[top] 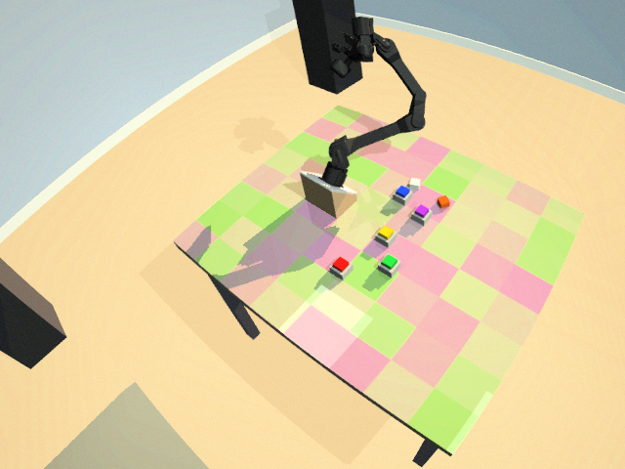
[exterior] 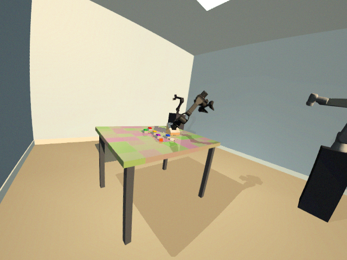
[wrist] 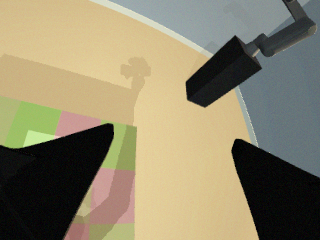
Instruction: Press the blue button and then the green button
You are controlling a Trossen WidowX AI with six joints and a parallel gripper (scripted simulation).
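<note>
The blue button lies 38 cm ahead of my gripper tip, 19 cm to the right of it and 30 cm below it. Round my gripper tip: purple button (48 cm ahead, 22 cm to the right, 30 cm below); then orange block (50 cm ahead, 13 cm to the right, 32 cm below); then white block (37 cm ahead, 12 cm to the right, 32 cm below).
</note>
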